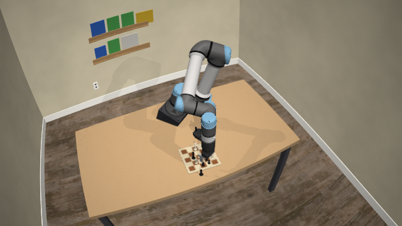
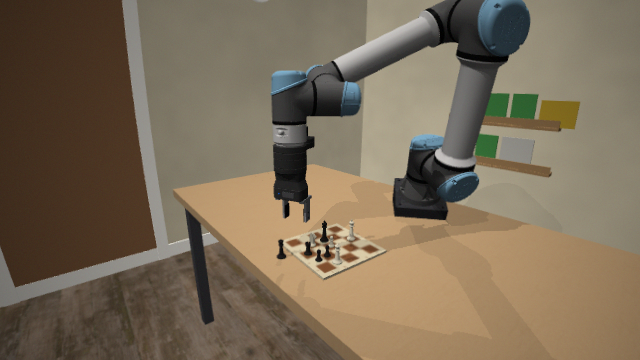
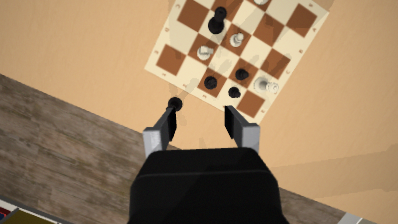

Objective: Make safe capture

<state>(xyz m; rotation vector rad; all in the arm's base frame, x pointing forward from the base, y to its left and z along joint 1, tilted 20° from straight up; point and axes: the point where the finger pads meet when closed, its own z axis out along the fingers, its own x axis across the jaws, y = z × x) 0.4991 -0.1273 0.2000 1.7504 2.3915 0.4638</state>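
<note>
Right now my hand is 110 mm past the white pawn, 30 mm to the right of it and 110 mm above it. The rest, counted from my hand: chessboard (110 mm behind, 30 mm to the left, 130 mm below).
</note>
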